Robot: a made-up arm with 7 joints.
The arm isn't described. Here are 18 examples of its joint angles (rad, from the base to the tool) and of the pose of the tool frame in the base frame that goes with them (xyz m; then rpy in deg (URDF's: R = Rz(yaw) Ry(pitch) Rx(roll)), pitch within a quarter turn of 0, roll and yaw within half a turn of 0).
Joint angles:
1: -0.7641 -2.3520 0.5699 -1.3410 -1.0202 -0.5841 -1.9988
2: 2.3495 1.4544 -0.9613 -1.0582 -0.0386 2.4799 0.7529
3: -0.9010 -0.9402 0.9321 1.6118 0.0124 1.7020 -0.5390
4: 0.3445 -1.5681 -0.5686 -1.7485 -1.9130 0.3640 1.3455
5: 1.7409 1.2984 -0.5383 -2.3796 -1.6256 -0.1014 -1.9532
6: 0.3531 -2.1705 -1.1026 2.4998 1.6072 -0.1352 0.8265
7: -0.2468 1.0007 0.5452 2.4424 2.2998 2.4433 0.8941
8: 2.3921 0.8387 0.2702 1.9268 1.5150 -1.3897 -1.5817
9: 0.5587 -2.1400 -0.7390 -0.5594 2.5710 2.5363 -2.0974
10: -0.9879 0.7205 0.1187 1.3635 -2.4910 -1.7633 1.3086
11: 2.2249 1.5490 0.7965 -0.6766 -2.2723 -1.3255 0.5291
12: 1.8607 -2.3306 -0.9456 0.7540 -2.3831 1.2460 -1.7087
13: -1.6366 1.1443 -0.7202 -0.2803 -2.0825 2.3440 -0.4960
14: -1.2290 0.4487 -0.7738 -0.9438 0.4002 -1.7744 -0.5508
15: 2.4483 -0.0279 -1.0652 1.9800 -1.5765 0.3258 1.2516
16: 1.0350 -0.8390 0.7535 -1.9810 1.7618 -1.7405 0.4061
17: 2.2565 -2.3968 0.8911 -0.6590 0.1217 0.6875 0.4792
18: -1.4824 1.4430 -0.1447 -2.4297 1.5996 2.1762 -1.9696
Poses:
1: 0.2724 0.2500 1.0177 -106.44 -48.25 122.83
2: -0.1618 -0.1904 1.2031 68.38 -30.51 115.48
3: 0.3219 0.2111 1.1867 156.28 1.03 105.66
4: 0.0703 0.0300 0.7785 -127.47 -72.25 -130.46
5: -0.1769 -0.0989 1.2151 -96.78 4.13 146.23
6: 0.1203 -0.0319 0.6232 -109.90 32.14 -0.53
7: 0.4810 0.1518 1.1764 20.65 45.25 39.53
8: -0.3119 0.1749 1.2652 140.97 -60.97 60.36
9: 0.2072 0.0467 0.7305 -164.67 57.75 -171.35
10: 0.3134 0.1421 1.2447 177.30 32.81 -3.34
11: -0.0388 -0.2314 1.0670 166.42 -72.27 94.00
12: 0.0469 0.0506 0.8385 130.96 -34.01 97.44
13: 0.3104 0.3950 1.2457 -142.88 -46.57 41.75
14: 0.2166 0.4726 1.1316 50.60 -1.37 31.01
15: 0.1114 0.0023 1.1257 167.22 -56.22 28.11
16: 0.1501 0.0783 1.2479 128.04 17.19 -93.70
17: -0.1737 -0.0274 0.9285 131.47 -48.35 -23.12
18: 0.2219 0.6012 1.1485 -84.39 -28.10 153.43
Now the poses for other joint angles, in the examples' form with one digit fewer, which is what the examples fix.
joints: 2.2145 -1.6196 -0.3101 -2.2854 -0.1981 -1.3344 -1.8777
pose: -0.038 0.123 1.050 -173.6 -64.2 71.5
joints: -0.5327 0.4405 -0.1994 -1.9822 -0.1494 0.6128 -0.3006
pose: 0.259 0.173 1.001 -89.3 35.6 -87.2
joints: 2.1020 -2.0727 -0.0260 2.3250 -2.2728 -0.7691 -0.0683
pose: 0.010 -0.006 0.611 -24.6 29.8 114.0
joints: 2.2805 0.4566 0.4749 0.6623 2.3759 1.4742 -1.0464
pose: -0.241 0.048 1.272 95.1 -13.9 163.6
